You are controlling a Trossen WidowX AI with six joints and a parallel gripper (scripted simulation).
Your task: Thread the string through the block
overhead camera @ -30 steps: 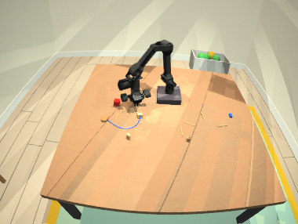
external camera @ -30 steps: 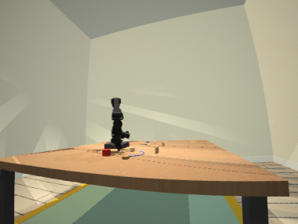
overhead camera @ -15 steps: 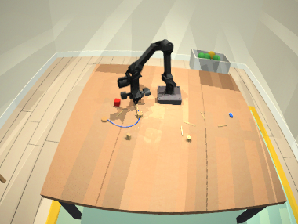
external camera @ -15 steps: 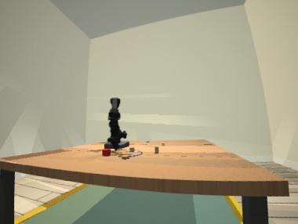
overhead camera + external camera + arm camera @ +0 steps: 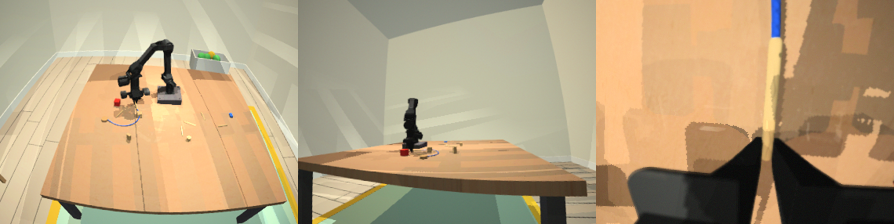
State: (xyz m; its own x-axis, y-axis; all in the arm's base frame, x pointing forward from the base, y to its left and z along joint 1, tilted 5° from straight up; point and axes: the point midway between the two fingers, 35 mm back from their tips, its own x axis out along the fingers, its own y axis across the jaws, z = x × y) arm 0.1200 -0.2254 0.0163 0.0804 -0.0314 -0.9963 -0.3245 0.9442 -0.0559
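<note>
Right now the thin wooden stick is 4 cm ahead of my gripper tip, 1 cm to the left of it and 1 cm above it. From my gripper tip the other things lie so: round wooden button (18 cm ahead, 17 cm to the right); wooden block (12 cm ahead, 4 cm to the left, 1 cm above); red cube (12 cm to the right, 2 cm ahead, 2 cm above).
</note>
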